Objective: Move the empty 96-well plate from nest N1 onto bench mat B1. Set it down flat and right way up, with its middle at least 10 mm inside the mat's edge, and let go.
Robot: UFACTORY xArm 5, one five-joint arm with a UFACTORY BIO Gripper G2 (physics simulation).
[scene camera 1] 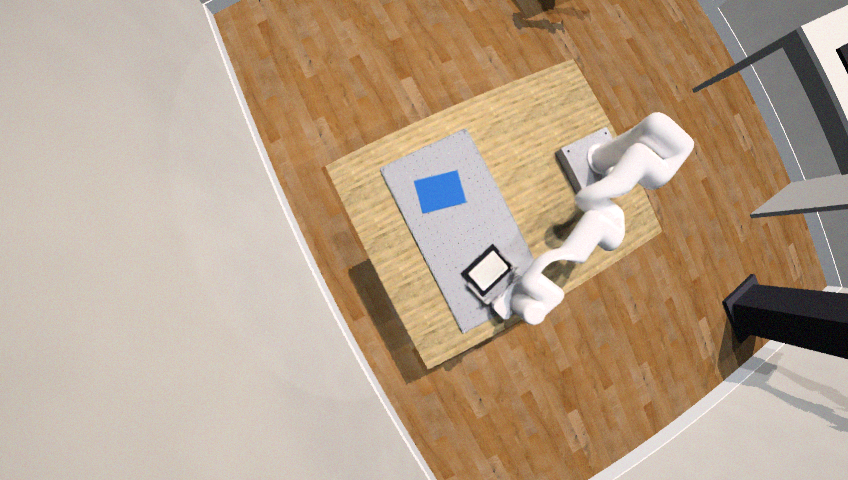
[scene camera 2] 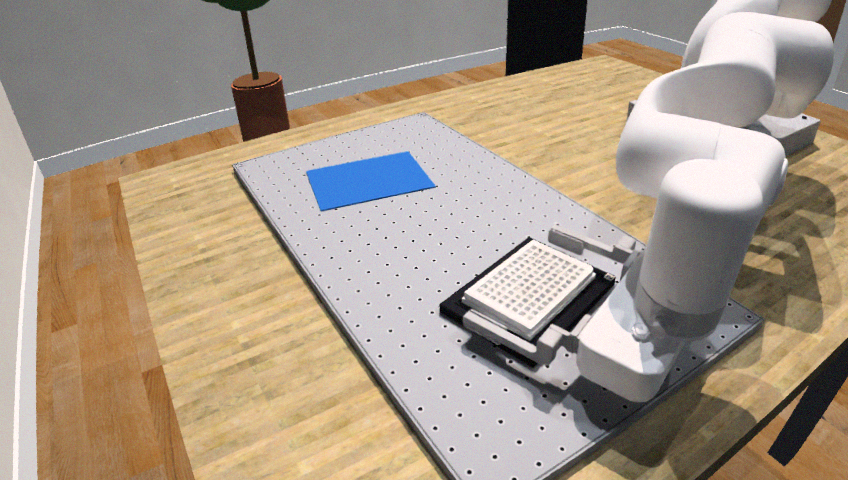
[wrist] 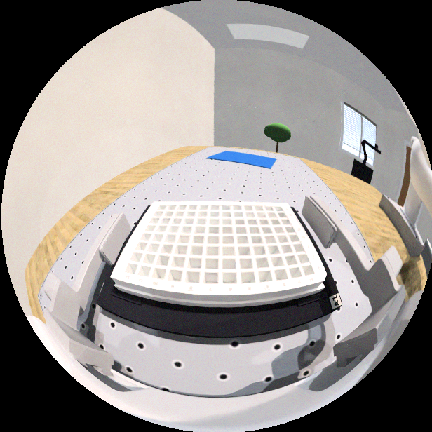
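Where they show: hand, tool point: (scene camera 1: 488,271) (scene camera 2: 530,280); arm's base, link origin: (scene camera 1: 599,159).
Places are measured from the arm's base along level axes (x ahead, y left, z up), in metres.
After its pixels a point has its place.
The white 96-well plate (scene camera 1: 487,270) {x 0.642, y 0.136, z -0.017 m} (scene camera 2: 528,285) {x 0.649, y 0.142, z -0.007 m} (wrist: 217,245) sits flat and right way up in the black nest (scene camera 1: 477,261) {x 0.657, y 0.088, z -0.021 m} (scene camera 2: 586,304) {x 0.610, y 0.191, z -0.021 m} (wrist: 220,320), with its wells facing up. My gripper (scene camera 2: 517,282) {x 0.644, y 0.139, z -0.005 m} (wrist: 217,229) is open, and its two fingers stand on opposite sides of the plate, low down near the height of the nest. In the wrist view a gap shows between each finger pad and the plate. The blue bench mat (scene camera 1: 440,191) {x 0.641, y -0.206, z -0.031 m} (scene camera 2: 371,180) {x 0.642, y -0.196, z -0.031 m} (wrist: 242,159) lies flat at the far end of the board, with nothing on it.
The nest and mat are both on a grey perforated board (scene camera 1: 470,223) {x 0.604, y -0.045, z -0.033 m} (scene camera 2: 380,249) {x 0.721, y -0.039, z -0.033 m} on the wooden table (scene camera 1: 523,118) {x 0.176, y -0.305, z -0.046 m} (scene camera 2: 238,356) {x 0.929, y 0.016, z -0.046 m}. The arm's base (scene camera 1: 571,163) {x 0.129, y -0.046, z 0.000 m} stands on the table to the right of the board. A potted plant (scene camera 2: 260,110) is on the floor beyond the table.
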